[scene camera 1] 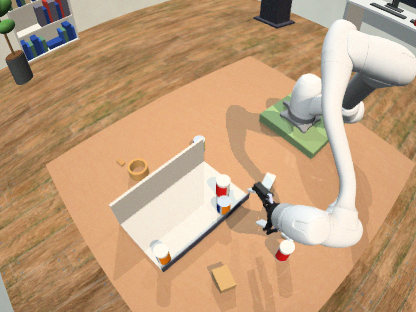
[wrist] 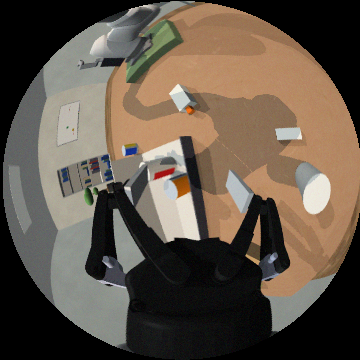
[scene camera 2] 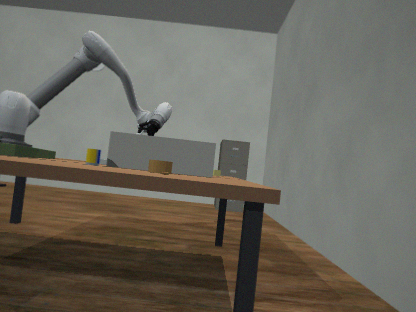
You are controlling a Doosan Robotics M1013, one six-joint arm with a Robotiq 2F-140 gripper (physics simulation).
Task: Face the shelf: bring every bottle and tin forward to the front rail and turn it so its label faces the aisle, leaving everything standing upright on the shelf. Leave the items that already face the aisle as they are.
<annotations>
same spot on white shelf tray: (scene camera 1: 177, 217) = (wrist: 175, 219)
</annotations>
